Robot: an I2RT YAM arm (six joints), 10 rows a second.
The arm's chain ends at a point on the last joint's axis. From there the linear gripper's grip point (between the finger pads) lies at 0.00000 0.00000 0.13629 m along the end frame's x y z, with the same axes.
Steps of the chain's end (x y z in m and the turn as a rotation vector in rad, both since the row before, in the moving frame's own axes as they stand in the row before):
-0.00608 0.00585 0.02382 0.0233 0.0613 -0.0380
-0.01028 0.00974 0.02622 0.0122 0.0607 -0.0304
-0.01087 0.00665 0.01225 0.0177 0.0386 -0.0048
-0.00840 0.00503 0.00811 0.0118 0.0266 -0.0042
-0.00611 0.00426 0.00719 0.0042 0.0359 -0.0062
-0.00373 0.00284 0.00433 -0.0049 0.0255 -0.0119
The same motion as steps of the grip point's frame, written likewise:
0.00221 0.00252 0.02353 0.0233 0.0613 -0.0380
-0.00204 0.00795 0.02596 0.0122 0.0607 -0.0304
-0.00562 0.00423 0.01213 0.0177 0.0386 -0.0048
-0.00478 0.00341 0.00805 0.0118 0.0266 -0.0042
-0.00122 0.00367 0.00710 0.0042 0.0359 -0.0062
-0.00025 0.00349 0.00428 -0.0049 0.0255 -0.0119

